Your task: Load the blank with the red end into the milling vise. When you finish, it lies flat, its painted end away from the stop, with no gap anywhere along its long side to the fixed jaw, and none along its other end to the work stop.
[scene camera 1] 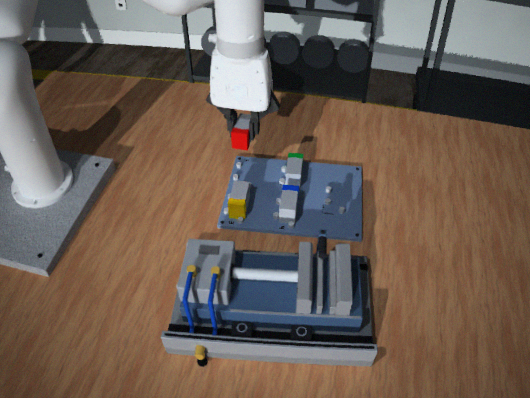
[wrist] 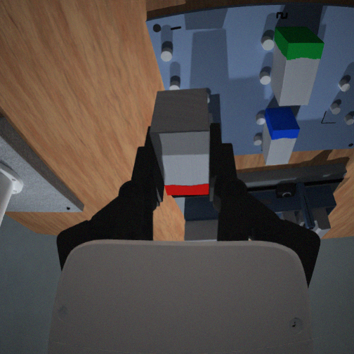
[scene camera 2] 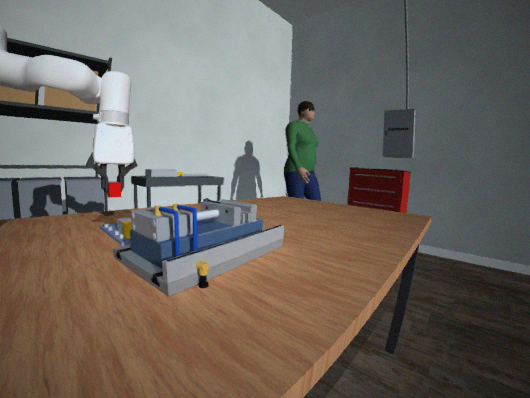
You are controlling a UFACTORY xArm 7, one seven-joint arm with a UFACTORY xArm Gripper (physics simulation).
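My gripper [scene camera 1: 243,131] [scene camera 2: 113,187] [wrist: 185,139] is shut on the grey blank with the red end [scene camera 1: 240,139] [scene camera 2: 115,189] [wrist: 186,162]. It holds the blank in the air beyond the back left of the blue pallet board, clear of the board. The blank looks roughly level, with its red end towards scene camera 1. The milling vise [scene camera 1: 265,295] [scene camera 2: 220,238] stands in front of the board. Its upright jaw plates are at its right, and a white rod [scene camera 1: 265,274] runs to them from the grey block at the left. Which plate is the fixed jaw is hard to tell.
On the pallet board [scene camera 1: 345,225] [wrist: 240,30] lie blanks with a yellow end [scene camera 1: 237,207] [scene camera 2: 127,229], a green end [scene camera 1: 295,167] [wrist: 297,75] and a blue end [scene camera 1: 288,202] [wrist: 280,145], among small pegs. Blue hoses [scene camera 1: 213,305] [scene camera 2: 194,230] rise at the vise's left front.
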